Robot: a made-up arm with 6 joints.
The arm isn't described. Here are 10 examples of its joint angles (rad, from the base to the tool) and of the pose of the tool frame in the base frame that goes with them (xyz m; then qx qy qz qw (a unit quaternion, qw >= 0)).
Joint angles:
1: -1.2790 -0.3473 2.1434 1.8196 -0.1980 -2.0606
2: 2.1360 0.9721 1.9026 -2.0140 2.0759 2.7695
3: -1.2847 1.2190 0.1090 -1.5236 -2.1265 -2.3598
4: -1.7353 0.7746 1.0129 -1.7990 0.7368 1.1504
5: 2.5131 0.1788 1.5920 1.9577 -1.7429 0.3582
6: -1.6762 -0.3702 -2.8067 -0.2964 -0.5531 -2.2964
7: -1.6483 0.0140 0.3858 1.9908 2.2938 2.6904
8: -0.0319 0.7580 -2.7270 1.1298 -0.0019 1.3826
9: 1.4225 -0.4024 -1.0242 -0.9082 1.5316 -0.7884
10: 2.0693 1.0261 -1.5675 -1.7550 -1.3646 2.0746
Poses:
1: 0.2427 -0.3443 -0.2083 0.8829 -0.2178 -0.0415 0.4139
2: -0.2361 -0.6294 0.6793 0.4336 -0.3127 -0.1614 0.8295
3: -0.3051 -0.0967 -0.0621 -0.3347 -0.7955 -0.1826 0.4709
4: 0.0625 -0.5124 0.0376 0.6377 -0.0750 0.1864 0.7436
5: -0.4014 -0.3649 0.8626 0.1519 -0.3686 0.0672 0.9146
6: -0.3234 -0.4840 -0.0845 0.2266 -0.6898 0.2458 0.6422
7: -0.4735 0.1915 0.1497 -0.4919 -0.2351 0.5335 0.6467
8: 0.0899 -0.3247 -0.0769 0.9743 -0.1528 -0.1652 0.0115
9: 0.2802 -0.3416 1.0779 0.2941 -0.4721 -0.2578 0.7901
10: 0.3473 -0.0811 0.6296 -0.5687 0.2228 0.5102 0.6055
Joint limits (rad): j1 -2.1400..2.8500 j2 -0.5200..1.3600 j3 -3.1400..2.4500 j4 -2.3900..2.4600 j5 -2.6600..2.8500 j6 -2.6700..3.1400
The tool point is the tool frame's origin. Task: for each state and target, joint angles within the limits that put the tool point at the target. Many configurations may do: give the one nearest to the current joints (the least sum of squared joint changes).
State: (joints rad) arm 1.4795 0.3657 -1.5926 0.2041 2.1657 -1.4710
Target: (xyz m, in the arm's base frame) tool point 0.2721 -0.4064 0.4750
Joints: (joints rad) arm 1.4996 0.0330 -1.3036 0.3854 2.0203 -1.4512
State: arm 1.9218 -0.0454 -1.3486 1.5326 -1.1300 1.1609
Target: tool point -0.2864 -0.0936 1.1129
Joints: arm 2.5394 -0.5121 -0.8987 1.5829 -0.8060 1.1934
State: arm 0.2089 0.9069 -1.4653 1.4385 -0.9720 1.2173
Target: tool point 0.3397 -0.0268 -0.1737
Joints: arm -0.3638 0.5134 -1.2641 1.2165 -0.3362 1.2623
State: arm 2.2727 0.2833 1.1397 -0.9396 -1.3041 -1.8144
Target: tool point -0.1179 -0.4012 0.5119
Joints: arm 2.1655 0.1388 1.7049 -0.9199 -0.7311 -1.8650
